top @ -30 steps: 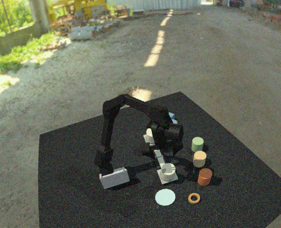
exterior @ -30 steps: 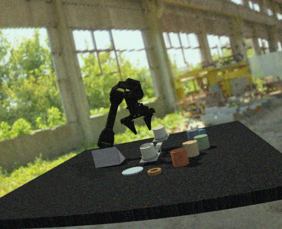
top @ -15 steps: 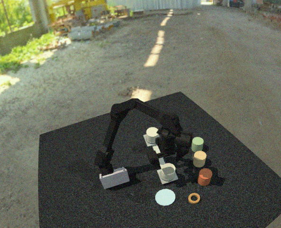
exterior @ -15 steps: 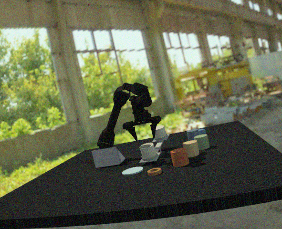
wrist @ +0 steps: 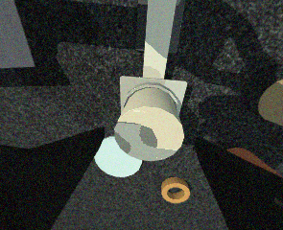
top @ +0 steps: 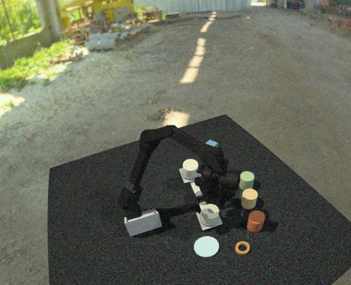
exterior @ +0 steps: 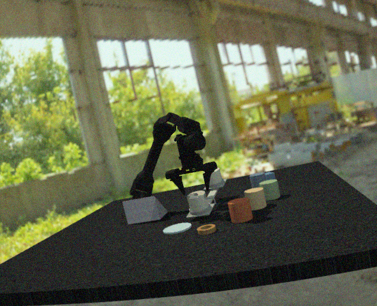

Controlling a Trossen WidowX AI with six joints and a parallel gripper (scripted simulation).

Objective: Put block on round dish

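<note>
The block lies 50 mm below my gripper tip. From my gripper tip the other things lie so: round pale blue dish 110 mm to the right, 90 mm below, 60 mm behind; then small balance 140 mm to the left, 60 mm below; then cream cup 30 mm below, 20 mm to the right.
</note>
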